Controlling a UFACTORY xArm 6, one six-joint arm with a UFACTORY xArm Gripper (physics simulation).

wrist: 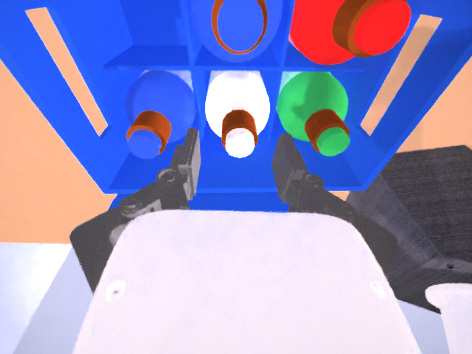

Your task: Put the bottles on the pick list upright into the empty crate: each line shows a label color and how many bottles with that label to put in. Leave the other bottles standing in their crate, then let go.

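Frame: origin at the arm's base, x ahead, y left, z up, level; centimetres.
Where they show: gripper, fingertip midpoint: (238, 146).
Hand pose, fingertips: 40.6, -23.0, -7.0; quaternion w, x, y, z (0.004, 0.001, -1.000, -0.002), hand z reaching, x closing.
Note:
Each offset is from my fingertips to the top centre of the thing, as dx, dy, dz.
My gripper (238, 146) is open and empty, fingers partly apart. Its fingertips are on either side of the neck and cap of a white bottle {-0.4, +1.5, -2.0} (237, 95), with a gap on each side. The white bottle stands in the middle compartment of the near row of a blue crate {+0.0, -2.8, -0.8} (240, 180). A blue bottle {+8.2, +2.2, -2.0} (162, 100) stands left of it and a green bottle {-9.0, +0.9, -2.0} (312, 100) stands right of it. In the row behind are another blue bottle {+0.4, -7.1, -2.0} (240, 25) and a red bottle {-8.1, -7.6, -2.0} (315, 30), both cut off by the view's top edge. The pick list does not show.
The crate's side walls with handle slots rise left and right. A strip of blue (240, 202) shows below the crate's near edge, mostly hidden by the gripper body. A dark box-like block (425, 195) is at the right, and part of a white rounded object (457, 315) is below it.

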